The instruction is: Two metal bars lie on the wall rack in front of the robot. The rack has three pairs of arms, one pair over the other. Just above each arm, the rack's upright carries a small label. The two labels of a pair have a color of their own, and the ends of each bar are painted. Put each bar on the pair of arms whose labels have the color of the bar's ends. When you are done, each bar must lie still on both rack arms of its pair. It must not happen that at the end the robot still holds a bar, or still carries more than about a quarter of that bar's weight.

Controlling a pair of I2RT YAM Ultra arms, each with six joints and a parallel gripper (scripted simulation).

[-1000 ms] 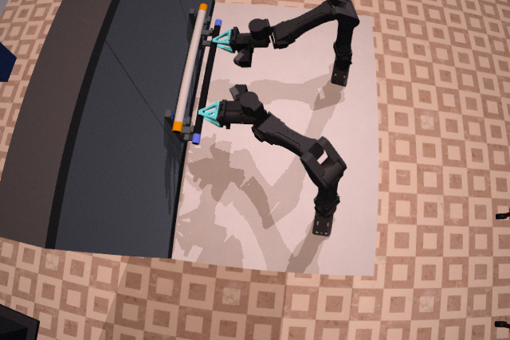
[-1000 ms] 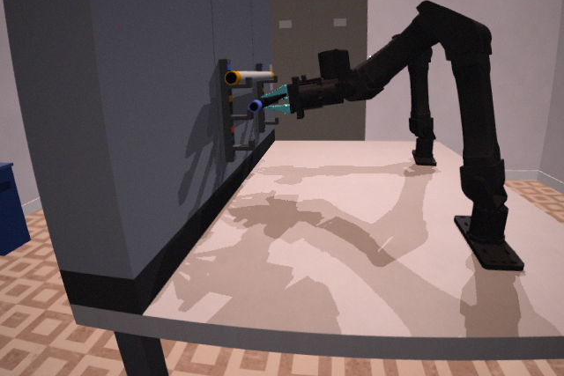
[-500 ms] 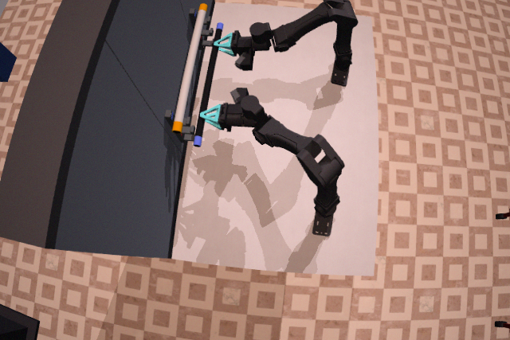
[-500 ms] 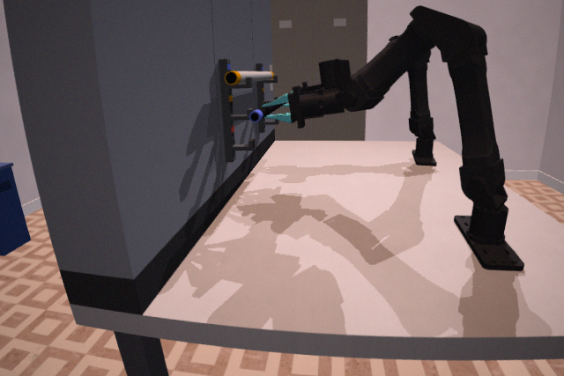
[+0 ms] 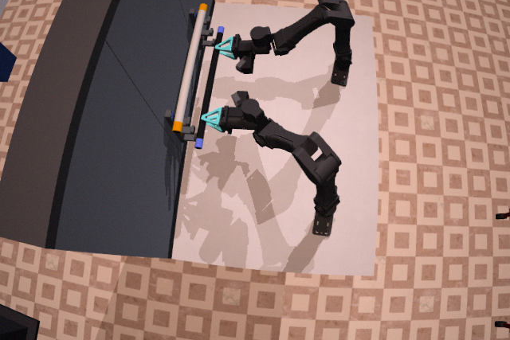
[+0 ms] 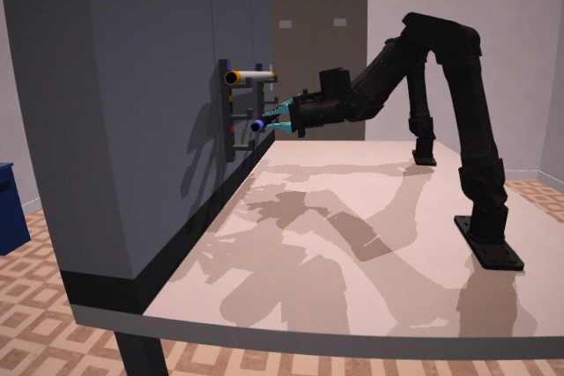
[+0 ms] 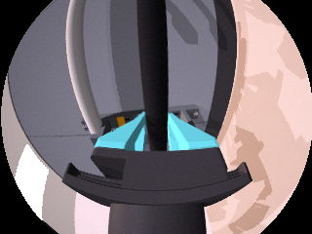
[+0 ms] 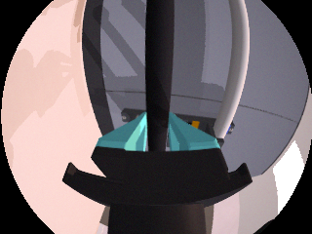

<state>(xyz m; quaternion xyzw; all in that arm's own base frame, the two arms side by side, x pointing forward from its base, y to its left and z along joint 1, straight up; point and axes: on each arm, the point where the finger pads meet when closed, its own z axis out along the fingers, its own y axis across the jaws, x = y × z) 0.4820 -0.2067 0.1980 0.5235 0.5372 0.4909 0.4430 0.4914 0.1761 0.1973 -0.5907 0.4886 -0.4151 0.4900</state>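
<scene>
The dark metal bar is 10 mm behind my right hand and 150 mm to the left of it. Also, from my right hand: pale metal bar 50 mm ahead, 140 mm to the left, 110 mm above; then tall grey wall panel 150 mm ahead, 200 mm to the left, 230 mm above.
My left hand is 20 mm short of the dark metal bar and 150 mm to the left of it. The rest, counted from my left hand: pale metal bar (70 mm ahead, 160 mm to the right, 110 mm above); tall grey wall panel (170 mm ahead, 90 mm to the right, 230 mm above).
</scene>
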